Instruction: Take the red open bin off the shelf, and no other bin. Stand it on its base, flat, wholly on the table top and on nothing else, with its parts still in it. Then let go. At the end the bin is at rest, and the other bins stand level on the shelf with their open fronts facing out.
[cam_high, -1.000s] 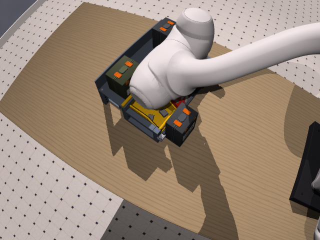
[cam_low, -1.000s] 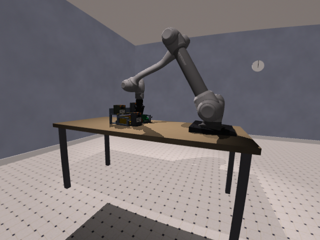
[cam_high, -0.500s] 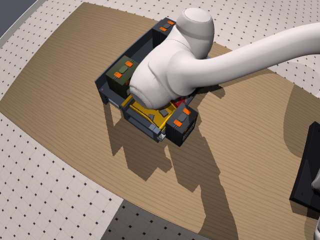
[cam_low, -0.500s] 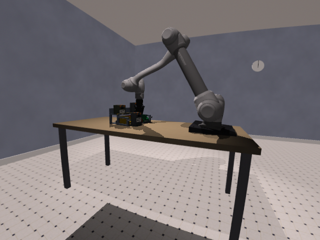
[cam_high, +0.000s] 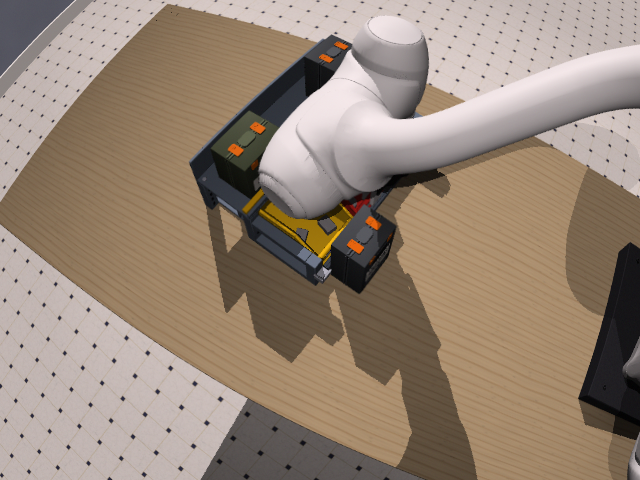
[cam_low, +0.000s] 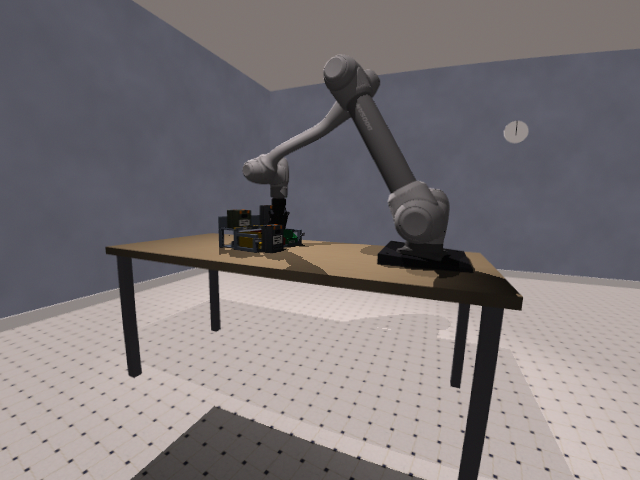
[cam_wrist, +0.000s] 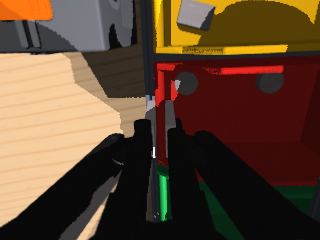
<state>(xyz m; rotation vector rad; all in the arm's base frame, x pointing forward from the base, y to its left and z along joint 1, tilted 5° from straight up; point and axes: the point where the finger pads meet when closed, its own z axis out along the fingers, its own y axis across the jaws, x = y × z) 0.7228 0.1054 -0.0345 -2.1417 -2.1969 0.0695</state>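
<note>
The red open bin is 80 mm ahead of my hand and 20 mm below it. The rest, counted from my hand: green bin (110 mm to the right, 80 mm ahead, 20 mm below); then yellow bin (110 mm to the left, 80 mm ahead, 20 mm below).
</note>
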